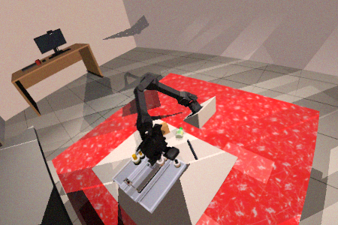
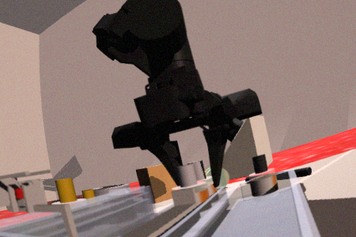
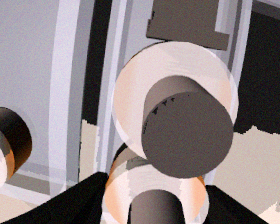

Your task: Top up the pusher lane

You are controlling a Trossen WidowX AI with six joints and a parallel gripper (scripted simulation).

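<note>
Right now my gripper tip is 12 cm past the black pen, 9 cm to the right of it and 2 cm above it. Round my gripper tip: grey rack: 15 cm ahead, 3 cm to the right, 1 cm below; then tan box: 16 cm behind, 13 cm to the right.
</note>
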